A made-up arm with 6 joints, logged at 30 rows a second.
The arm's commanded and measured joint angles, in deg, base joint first. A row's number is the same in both.
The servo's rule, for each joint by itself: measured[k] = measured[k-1] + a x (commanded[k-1-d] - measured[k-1]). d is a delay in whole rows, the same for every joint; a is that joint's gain. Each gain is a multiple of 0.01, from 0.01 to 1. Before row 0 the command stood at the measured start. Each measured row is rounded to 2 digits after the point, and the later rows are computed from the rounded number. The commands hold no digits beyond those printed.
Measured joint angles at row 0: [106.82 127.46 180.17 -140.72 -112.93 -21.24]
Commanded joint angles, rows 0 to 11: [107.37 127.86 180.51 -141.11 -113.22 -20.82]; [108.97 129.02 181.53 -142.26 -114.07 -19.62]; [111.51 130.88 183.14 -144.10 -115.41 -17.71]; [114.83 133.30 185.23 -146.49 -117.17 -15.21]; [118.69 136.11 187.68 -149.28 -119.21 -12.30]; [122.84 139.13 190.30 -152.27 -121.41 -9.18]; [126.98 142.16 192.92 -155.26 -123.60 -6.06]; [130.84 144.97 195.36 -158.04 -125.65 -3.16]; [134.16 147.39 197.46 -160.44 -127.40 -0.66]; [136.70 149.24 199.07 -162.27 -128.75 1.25]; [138.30 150.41 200.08 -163.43 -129.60 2.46]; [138.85 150.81 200.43 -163.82 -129.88 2.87]
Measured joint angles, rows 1 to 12: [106.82 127.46 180.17 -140.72 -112.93 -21.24]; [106.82 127.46 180.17 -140.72 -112.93 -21.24]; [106.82 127.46 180.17 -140.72 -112.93 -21.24]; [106.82 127.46 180.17 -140.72 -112.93 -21.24]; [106.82 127.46 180.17 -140.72 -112.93 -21.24]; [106.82 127.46 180.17 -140.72 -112.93 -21.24]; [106.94 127.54 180.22 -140.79 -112.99 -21.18]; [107.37 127.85 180.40 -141.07 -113.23 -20.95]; [108.24 128.49 180.78 -141.65 -113.71 -20.46]; [109.62 129.50 181.40 -142.57 -114.47 -19.67]; [111.52 130.89 182.28 -143.84 -115.51 -18.56]; [113.90 132.62 183.40 -145.44 -116.81 -17.15]
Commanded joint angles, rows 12 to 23: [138.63 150.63 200.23 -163.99 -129.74 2.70]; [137.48 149.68 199.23 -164.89 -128.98 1.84]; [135.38 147.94 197.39 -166.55 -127.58 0.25]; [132.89 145.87 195.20 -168.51 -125.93 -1.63]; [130.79 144.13 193.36 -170.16 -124.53 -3.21]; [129.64 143.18 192.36 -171.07 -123.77 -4.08]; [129.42 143.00 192.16 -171.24 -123.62 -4.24]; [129.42 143.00 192.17 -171.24 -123.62 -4.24]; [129.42 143.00 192.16 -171.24 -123.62 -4.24]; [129.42 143.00 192.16 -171.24 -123.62 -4.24]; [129.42 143.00 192.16 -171.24 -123.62 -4.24]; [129.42 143.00 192.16 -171.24 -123.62 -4.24]
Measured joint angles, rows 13 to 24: [116.65 134.62 184.73 -147.31 -118.30 -15.49]; [119.63 136.79 186.22 -149.35 -119.92 -13.64]; [122.68 139.02 187.79 -151.46 -121.57 -11.69]; [125.62 141.17 189.37 -153.51 -123.15 -9.75]; [128.28 143.11 190.87 -155.39 -124.57 -7.92]; [130.50 144.73 192.21 -156.99 -125.74 -6.30]; [132.21 145.97 193.33 -158.32 -126.62 -4.95]; [133.32 146.75 194.16 -159.57 -127.14 -3.93]; [133.75 147.00 194.61 -160.90 -127.24 -3.30]; [133.57 146.76 194.69 -162.35 -126.95 -3.05]; [132.99 146.21 194.50 -163.83 -126.42 -3.07]; [132.29 145.57 194.20 -165.21 -125.84 -3.22]
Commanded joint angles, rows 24 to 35: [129.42 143.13 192.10 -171.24 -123.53 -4.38]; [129.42 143.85 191.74 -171.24 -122.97 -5.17]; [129.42 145.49 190.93 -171.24 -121.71 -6.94]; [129.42 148.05 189.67 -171.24 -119.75 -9.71]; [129.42 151.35 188.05 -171.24 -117.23 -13.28]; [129.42 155.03 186.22 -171.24 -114.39 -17.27]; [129.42 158.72 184.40 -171.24 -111.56 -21.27]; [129.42 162.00 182.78 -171.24 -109.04 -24.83]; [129.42 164.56 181.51 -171.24 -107.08 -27.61]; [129.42 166.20 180.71 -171.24 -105.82 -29.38]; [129.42 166.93 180.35 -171.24 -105.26 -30.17]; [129.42 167.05 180.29 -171.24 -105.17 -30.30]
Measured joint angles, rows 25 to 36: [131.69 145.03 193.91 -166.36 -125.35 -3.37]; [131.21 144.60 193.67 -167.29 -124.97 -3.50]; [130.83 144.26 193.46 -168.04 -124.67 -3.61]; [130.53 144.00 193.28 -168.65 -124.44 -3.70]; [130.30 143.79 193.12 -169.14 -124.26 -3.78]; [130.12 143.62 192.99 -169.54 -124.12 -3.85]; [129.97 143.52 192.87 -169.86 -123.99 -3.93]; [129.85 143.59 192.71 -170.12 -123.77 -4.12]; [129.76 143.99 192.46 -170.33 -123.32 -4.54]; [129.69 144.84 192.07 -170.50 -122.53 -5.32]; [129.63 146.21 191.51 -170.64 -121.36 -6.51]; [129.59 148.06 190.77 -170.75 -119.83 -8.12]
